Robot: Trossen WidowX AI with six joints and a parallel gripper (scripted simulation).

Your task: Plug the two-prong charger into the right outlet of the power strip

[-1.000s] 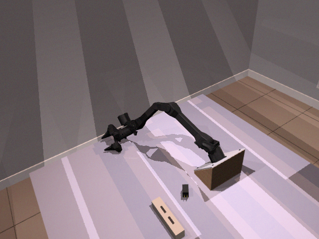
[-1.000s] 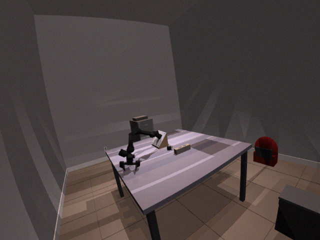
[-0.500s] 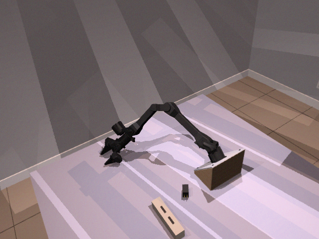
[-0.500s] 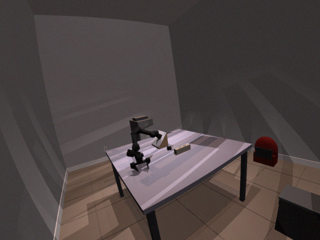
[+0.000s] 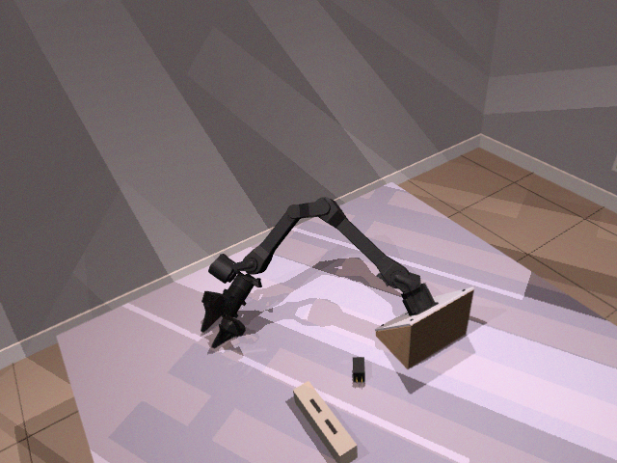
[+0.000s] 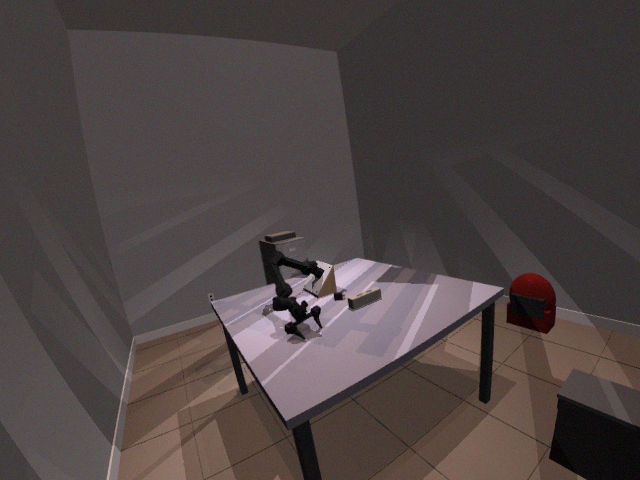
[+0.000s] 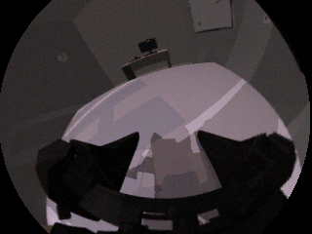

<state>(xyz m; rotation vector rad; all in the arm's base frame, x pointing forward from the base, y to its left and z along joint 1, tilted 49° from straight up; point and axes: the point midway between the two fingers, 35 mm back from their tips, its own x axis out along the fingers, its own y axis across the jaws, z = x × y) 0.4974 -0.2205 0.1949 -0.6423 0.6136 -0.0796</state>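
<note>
Right now the dark two-prong charger is 310 mm behind my gripper tip and 310 mm to the left of it.
</note>
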